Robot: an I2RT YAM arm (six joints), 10 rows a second.
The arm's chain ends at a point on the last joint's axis. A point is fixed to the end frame.
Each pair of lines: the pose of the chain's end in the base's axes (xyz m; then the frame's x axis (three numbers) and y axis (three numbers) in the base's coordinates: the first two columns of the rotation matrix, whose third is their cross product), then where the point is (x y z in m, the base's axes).
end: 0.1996 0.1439 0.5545 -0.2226 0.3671 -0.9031 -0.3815 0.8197 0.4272
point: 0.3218 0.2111 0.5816
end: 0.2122 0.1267 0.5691 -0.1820 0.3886 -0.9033 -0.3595 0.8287 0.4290
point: 0.3362 0.1884 0.6005
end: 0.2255 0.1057 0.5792 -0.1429 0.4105 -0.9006 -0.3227 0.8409 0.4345
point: 0.3520 0.1601 0.6139
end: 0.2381 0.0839 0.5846 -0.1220 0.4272 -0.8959 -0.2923 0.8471 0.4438
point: 0.3664 0.1329 0.6206
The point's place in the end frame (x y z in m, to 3 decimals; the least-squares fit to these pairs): -0.027 0.020 0.138
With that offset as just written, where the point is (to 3 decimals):
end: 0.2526 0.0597 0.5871 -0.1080 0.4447 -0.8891 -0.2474 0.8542 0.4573
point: 0.383 0.102 0.623
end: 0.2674 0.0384 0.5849 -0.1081 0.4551 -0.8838 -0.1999 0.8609 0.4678
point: 0.401 0.075 0.618
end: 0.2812 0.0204 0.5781 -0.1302 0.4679 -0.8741 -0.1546 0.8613 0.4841
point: 0.417 0.052 0.606
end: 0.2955 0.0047 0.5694 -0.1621 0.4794 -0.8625 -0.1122 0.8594 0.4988
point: 0.433 0.033 0.591
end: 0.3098 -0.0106 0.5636 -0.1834 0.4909 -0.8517 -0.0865 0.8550 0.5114
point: 0.448 0.016 0.581
